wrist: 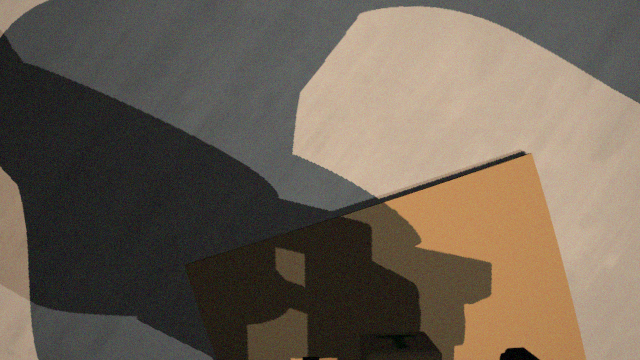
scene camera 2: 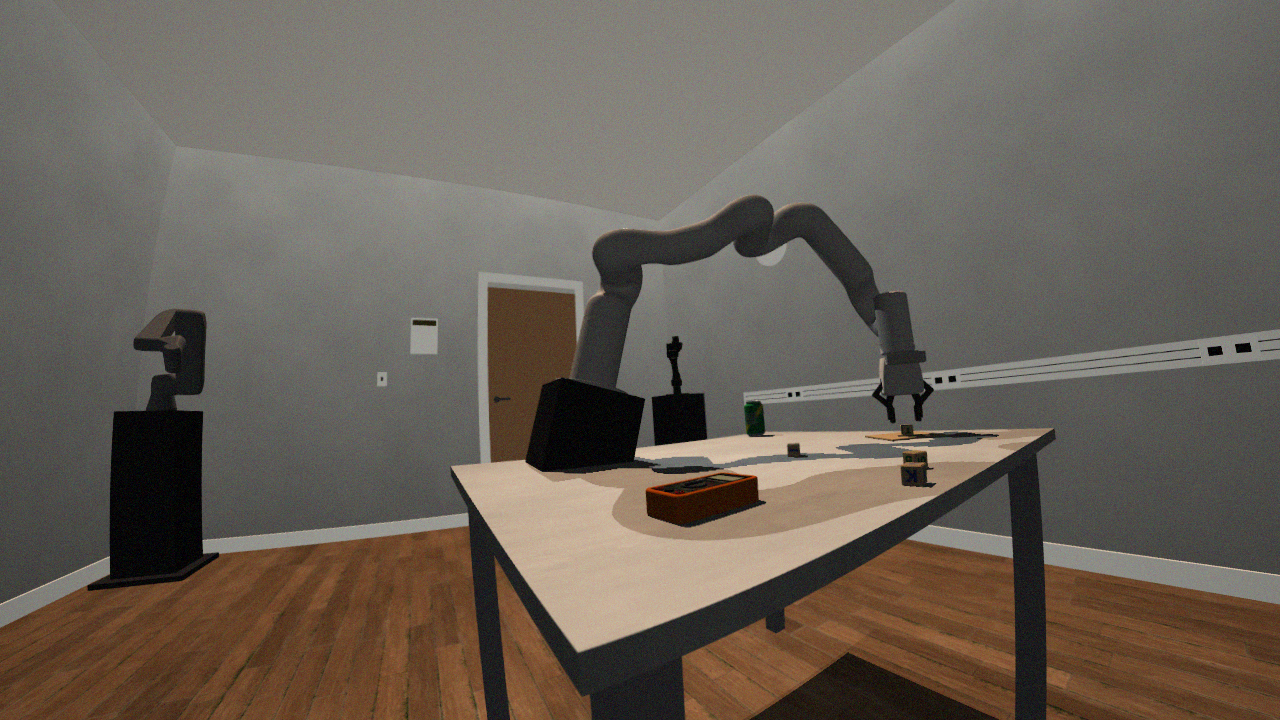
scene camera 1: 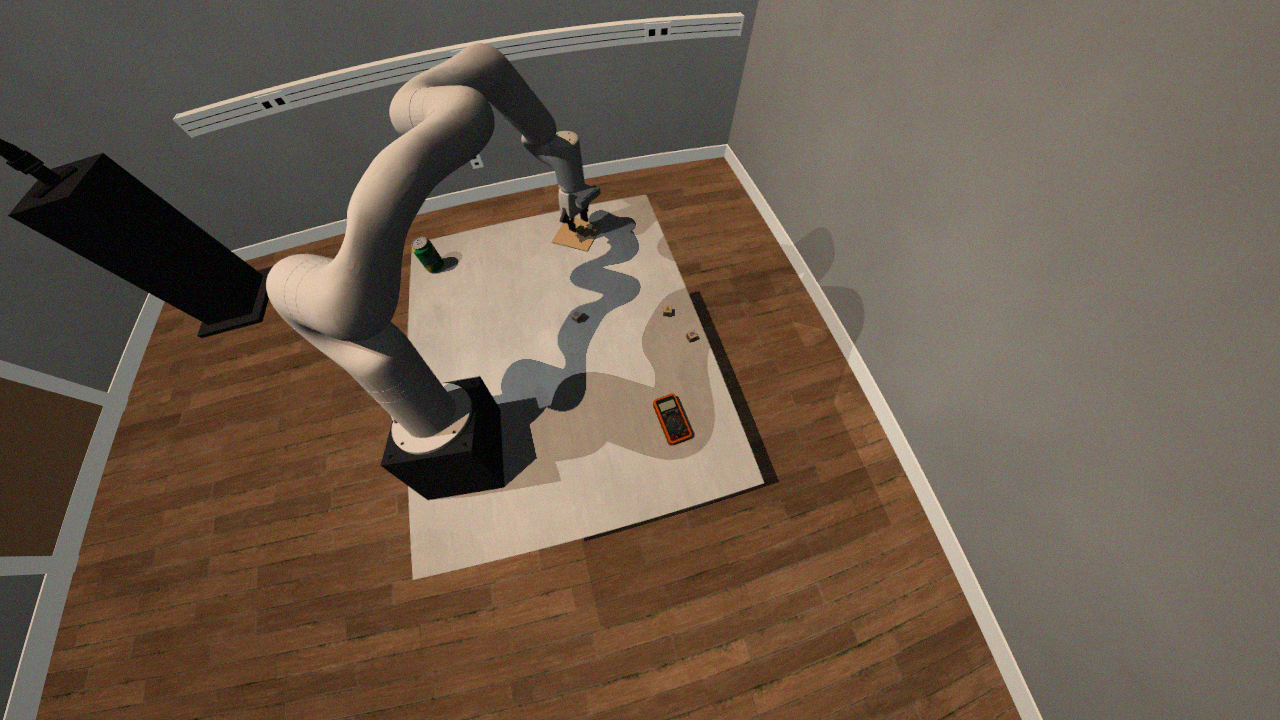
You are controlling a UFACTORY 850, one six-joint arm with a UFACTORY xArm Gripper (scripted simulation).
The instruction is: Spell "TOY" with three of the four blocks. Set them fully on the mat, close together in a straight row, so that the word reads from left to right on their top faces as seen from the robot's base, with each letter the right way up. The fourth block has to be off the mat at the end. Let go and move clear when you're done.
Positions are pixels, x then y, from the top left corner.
Scene:
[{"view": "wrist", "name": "tan mat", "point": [474, 260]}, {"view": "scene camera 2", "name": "gripper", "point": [905, 421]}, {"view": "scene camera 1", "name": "tan mat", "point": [565, 237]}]

